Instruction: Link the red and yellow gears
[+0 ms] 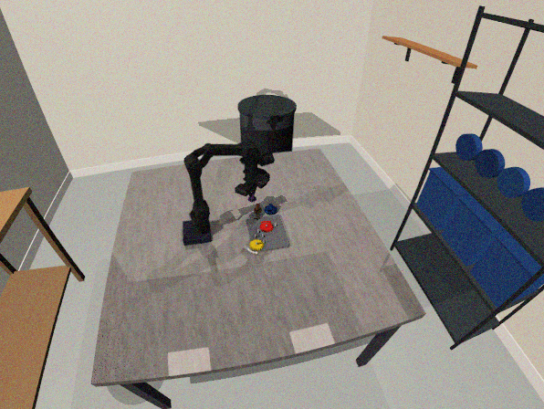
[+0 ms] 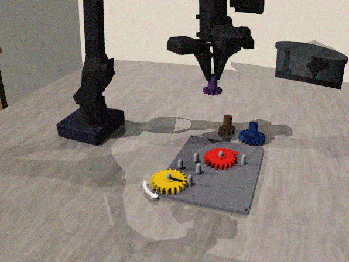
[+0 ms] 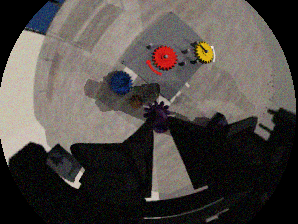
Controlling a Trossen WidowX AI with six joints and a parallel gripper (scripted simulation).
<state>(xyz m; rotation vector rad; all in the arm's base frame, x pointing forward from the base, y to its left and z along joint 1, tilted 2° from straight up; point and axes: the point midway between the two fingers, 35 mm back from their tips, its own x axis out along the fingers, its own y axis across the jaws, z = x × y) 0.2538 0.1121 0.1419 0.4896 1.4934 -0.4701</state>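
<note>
Now: gripper tip 12 cm above the red gear, 10 cm to the left of it and 6 cm short of it. Also, from my gripper tip: blue gear (12 cm below, 9 cm ahead, 3 cm to the left); brown gear (12 cm below, 4 cm to the left, 3 cm ahead); purple gear (1 cm below).
</note>
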